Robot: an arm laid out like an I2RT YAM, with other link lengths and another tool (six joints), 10 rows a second.
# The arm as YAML. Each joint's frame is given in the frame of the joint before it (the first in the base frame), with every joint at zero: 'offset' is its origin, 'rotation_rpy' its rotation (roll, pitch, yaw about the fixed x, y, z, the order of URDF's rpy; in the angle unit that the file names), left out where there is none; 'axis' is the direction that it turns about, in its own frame. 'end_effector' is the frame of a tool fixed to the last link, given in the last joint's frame.
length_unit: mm
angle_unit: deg
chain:
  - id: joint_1
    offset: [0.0, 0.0, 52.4]
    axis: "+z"
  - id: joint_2
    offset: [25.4, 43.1, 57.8]
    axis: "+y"
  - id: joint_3
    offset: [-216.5, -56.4, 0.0]
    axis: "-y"
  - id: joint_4
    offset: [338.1, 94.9, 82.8]
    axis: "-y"
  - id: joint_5
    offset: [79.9, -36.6, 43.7]
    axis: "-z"
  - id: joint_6
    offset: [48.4, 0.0, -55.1]
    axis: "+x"
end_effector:
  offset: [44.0, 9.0, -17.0]
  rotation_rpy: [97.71, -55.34, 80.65]
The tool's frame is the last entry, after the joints.
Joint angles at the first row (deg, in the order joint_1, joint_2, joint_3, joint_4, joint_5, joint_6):
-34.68, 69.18, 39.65, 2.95, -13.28, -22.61
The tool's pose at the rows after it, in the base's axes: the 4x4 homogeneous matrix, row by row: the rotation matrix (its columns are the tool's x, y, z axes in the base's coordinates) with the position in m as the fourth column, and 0 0 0 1 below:
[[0.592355 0.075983 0.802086 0.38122], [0.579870 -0.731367 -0.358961 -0.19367], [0.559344 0.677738 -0.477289 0.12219], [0 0 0 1]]
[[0.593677 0.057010 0.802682 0.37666], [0.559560 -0.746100 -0.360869 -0.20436], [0.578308 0.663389 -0.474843 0.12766], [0 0 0 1]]
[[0.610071 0.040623 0.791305 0.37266], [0.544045 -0.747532 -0.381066 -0.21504], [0.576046 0.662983 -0.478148 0.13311], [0 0 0 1]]
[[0.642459 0.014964 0.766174 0.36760], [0.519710 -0.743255 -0.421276 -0.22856], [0.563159 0.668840 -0.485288 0.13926], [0 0 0 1]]
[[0.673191 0.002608 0.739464 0.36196], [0.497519 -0.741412 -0.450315 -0.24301], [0.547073 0.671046 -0.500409 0.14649], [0 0 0 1]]
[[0.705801 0.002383 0.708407 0.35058], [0.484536 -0.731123 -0.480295 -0.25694], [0.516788 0.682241 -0.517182 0.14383], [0 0 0 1]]
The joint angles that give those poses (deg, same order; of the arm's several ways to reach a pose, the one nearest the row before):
-36.56, 68.76, 40.29, 2.42, -15.32, -21.49
-38.44, 68.71, 41.09, 1.63, -16.86, -20.70
-39.88, 68.93, 42.27, 0.44, -16.79, -20.81
-41.41, 69.37, 43.85, -1.04, -15.38, -21.09
-43.16, 70.26, 46.19, -3.49, -14.63, -21.84
-45.35, 70.51, 46.46, -4.76, -14.10, -23.83

